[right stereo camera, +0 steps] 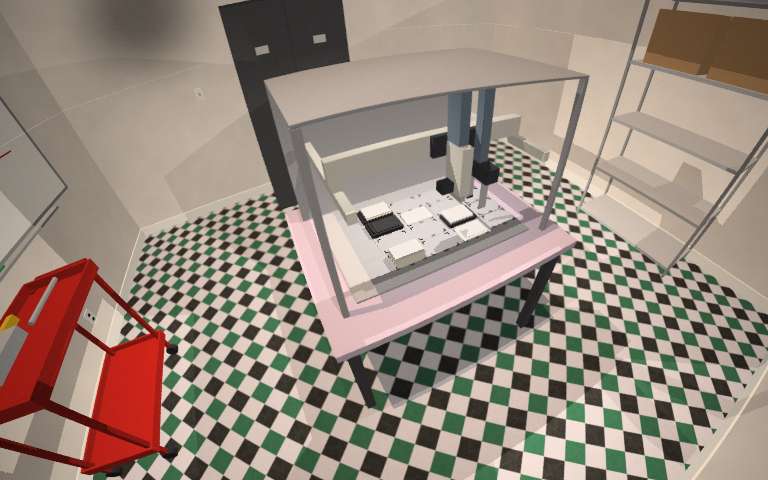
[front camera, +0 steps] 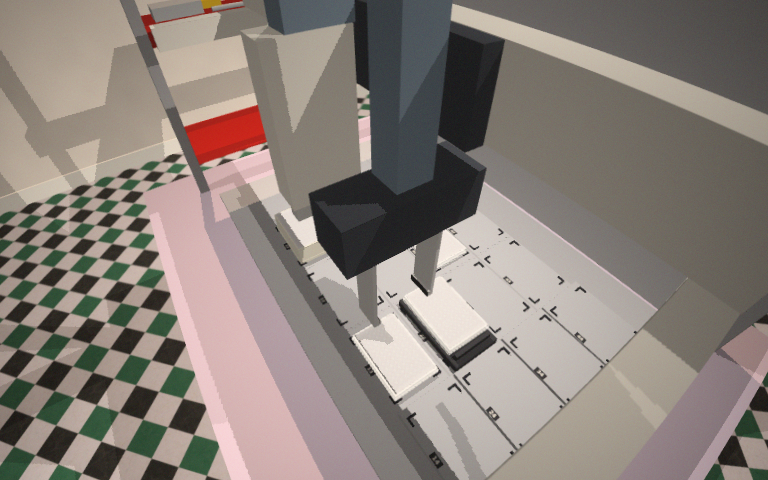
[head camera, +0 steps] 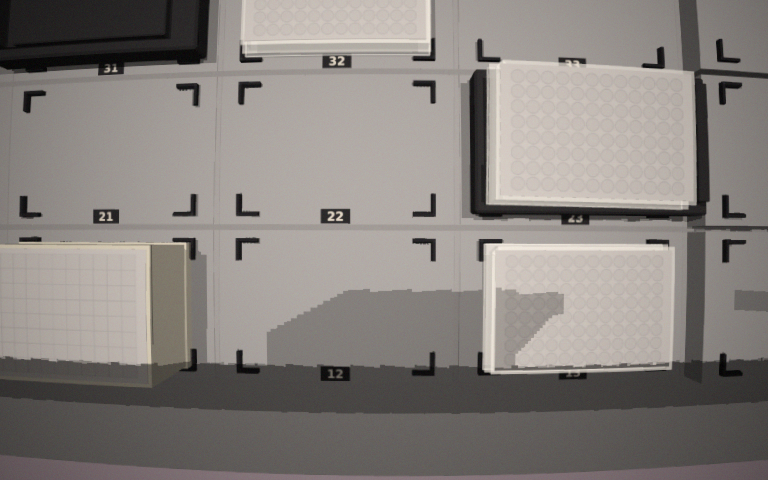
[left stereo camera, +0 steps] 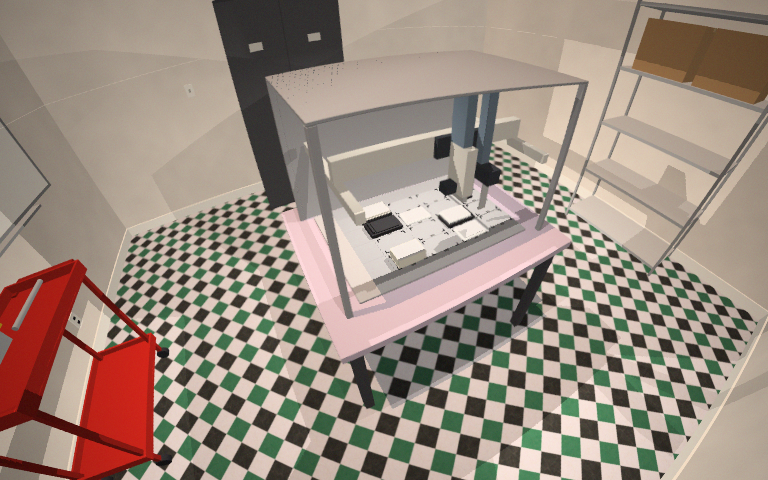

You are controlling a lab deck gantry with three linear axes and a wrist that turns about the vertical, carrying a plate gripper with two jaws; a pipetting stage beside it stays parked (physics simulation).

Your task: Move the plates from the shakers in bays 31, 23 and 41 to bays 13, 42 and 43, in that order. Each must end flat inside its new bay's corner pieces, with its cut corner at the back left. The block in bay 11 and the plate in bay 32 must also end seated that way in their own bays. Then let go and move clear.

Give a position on an enclosure post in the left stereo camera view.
312, 137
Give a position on a cream block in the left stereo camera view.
412, 251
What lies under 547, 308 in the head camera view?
A white plate.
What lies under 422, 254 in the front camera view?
My gripper.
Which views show the cream block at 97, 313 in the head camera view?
The right stereo camera view, the front camera view, the head camera view and the left stereo camera view: all of them.
